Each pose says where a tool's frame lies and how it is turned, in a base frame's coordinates. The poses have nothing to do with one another.
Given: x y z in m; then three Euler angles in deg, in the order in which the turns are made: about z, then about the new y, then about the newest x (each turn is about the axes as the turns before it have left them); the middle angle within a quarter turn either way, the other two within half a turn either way.
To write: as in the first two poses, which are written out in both.
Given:
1: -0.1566, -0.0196, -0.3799, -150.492, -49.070, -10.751
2: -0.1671, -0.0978, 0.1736, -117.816, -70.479, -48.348
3: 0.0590, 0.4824, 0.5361, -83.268, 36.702, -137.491
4: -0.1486, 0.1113, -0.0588, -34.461, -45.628, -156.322
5: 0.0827, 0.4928, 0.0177, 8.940, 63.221, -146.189
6: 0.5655, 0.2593, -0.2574, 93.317, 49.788, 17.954
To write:
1: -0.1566, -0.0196, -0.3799, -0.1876, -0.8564, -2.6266
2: -0.1671, -0.0978, 0.1736, -0.8438, -1.2301, -2.0563
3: 0.0590, 0.4824, 0.5361, -2.3997, 0.6406, -1.4533
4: -0.1486, 0.1113, -0.0588, -2.7283, -0.7964, -0.6015
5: 0.0827, 0.4928, 0.0177, -2.5515, 1.1034, 0.1560
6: 0.5655, 0.2593, -0.2574, 0.3134, 0.8690, 1.6287
